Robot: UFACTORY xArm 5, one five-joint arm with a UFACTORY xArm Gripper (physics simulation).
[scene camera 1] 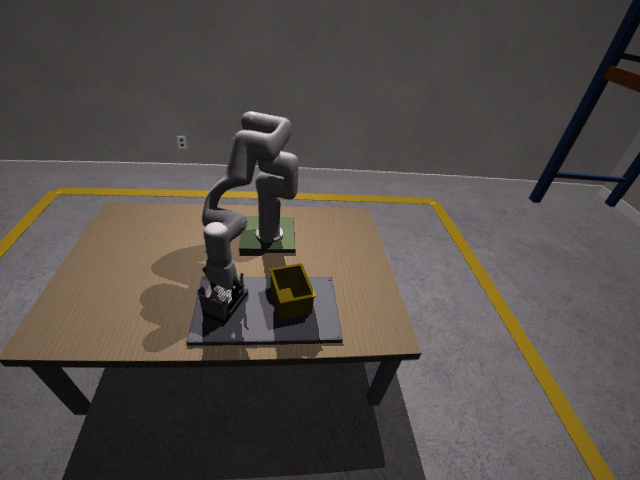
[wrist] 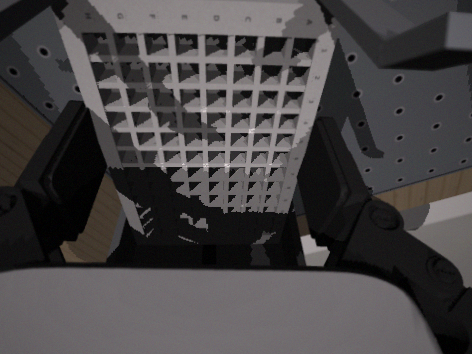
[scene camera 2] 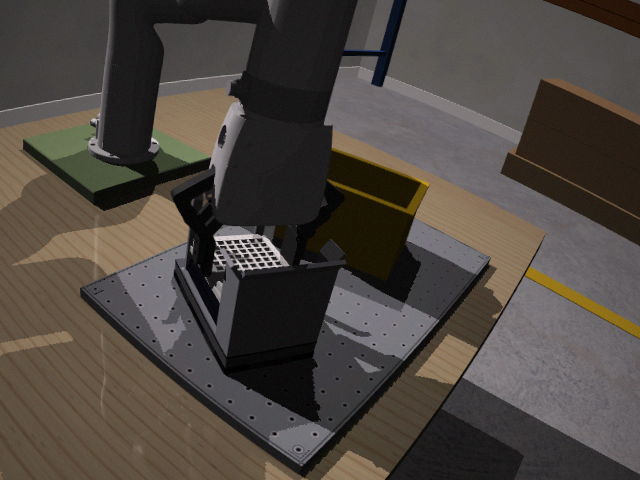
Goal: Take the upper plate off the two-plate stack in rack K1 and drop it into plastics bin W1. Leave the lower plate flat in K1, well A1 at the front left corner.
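Frame: origin at the arm's base, x ahead, y left, z up, level; millimetres.
Seen in the pictures: gripper, between the fingertips: (scene camera 1: 225, 292) (wrist: 205, 137) (scene camera 2: 246, 266); arm's base, origin of its link: (scene camera 1: 269, 233) (scene camera 2: 123, 149).
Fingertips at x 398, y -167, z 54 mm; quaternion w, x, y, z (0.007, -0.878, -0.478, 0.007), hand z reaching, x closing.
Observation:
Pixels of each thing's top centre, then the offset from my fingertips to it. "spot": a spot on its surface instead. Level surfaces: height alone.
- upper plate, centre of its top: (wrist: 205, 170) (scene camera 2: 251, 265) (scene camera 1: 223, 293) dx +10, dy -6, dz +8 mm
- rack K1, centre of its top: (scene camera 2: 257, 216) (scene camera 1: 222, 281) dx +4, dy -3, dz +59 mm
- lower plate, a spot on its surface: (scene camera 2: 219, 290) spot: dx +9, dy -53, dz +1 mm
- Plastics bin W1, centre of its top: (scene camera 2: 361, 175) (scene camera 1: 291, 281) dx -5, dy +238, dz +39 mm
- grey perforated board, centre of its top: (scene camera 2: 326, 271) (scene camera 1: 267, 306) dx +21, dy +149, dz -60 mm
- wooden table, height of its surface: dz -74 mm
The upper plate (scene camera 1: 222, 293) (scene camera 2: 250, 253) (wrist: 200, 115), pale with a grid of square wells, is level near the top of rack K1 (scene camera 1: 210, 305) (scene camera 2: 279, 312), which has dark grey walls. My gripper (scene camera 1: 223, 295) (scene camera 2: 251, 250) (wrist: 205, 137) points down over the rack and is shut on the upper plate, one finger at each side. A pale ridged strip, seemingly the lower plate (scene camera 2: 219, 290), shows below it through the rack's side opening; the rest is hidden. Plastics bin W1 (scene camera 1: 295, 308) (scene camera 2: 369, 227), yellow and open-topped, stands beside the rack, to its right in scene camera 1.
Rack and bin stand on a grey perforated board (scene camera 1: 258, 330) (scene camera 2: 149, 289) on the wooden table (scene camera 1: 372, 320) (scene camera 2: 46, 392). The arm's base is on a green block (scene camera 1: 250, 240) (scene camera 2: 67, 165) behind them. The bin's walls rise close to the gripper's right side.

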